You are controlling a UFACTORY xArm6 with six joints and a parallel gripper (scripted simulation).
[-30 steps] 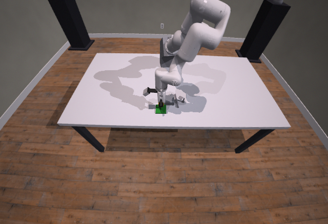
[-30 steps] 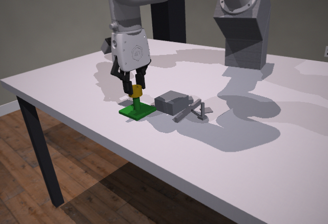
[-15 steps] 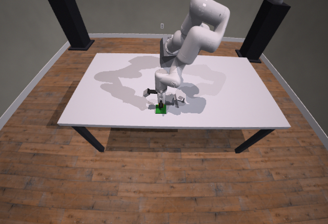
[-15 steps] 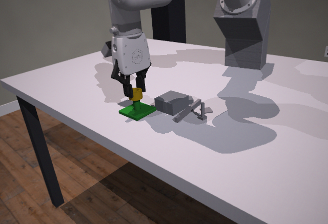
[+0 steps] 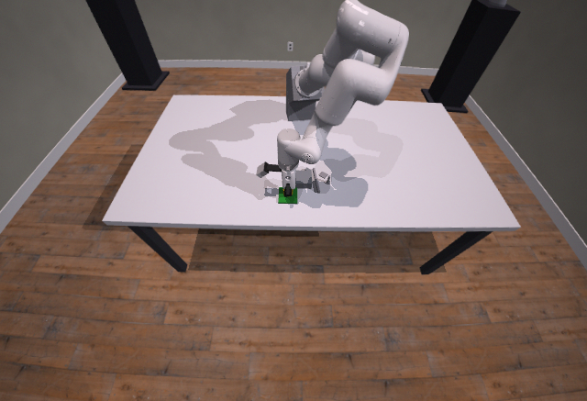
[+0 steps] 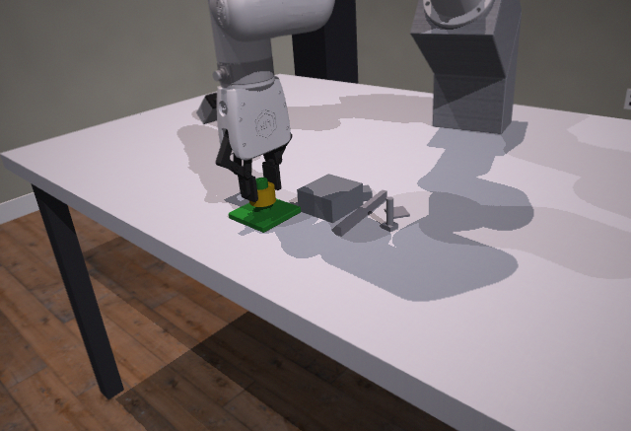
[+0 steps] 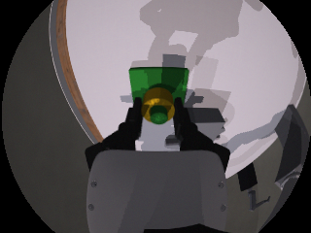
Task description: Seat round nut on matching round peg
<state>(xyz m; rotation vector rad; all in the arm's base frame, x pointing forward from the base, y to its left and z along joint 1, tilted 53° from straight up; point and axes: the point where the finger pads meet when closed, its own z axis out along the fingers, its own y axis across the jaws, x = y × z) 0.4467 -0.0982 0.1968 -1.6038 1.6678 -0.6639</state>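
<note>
My hand is 8 cm past the grey block, 6 cm to the right of it and 4 cm above it. The rest, counted from my hand: long handle (12 cm to the left, 9 cm behind, 5 cm below).
</note>
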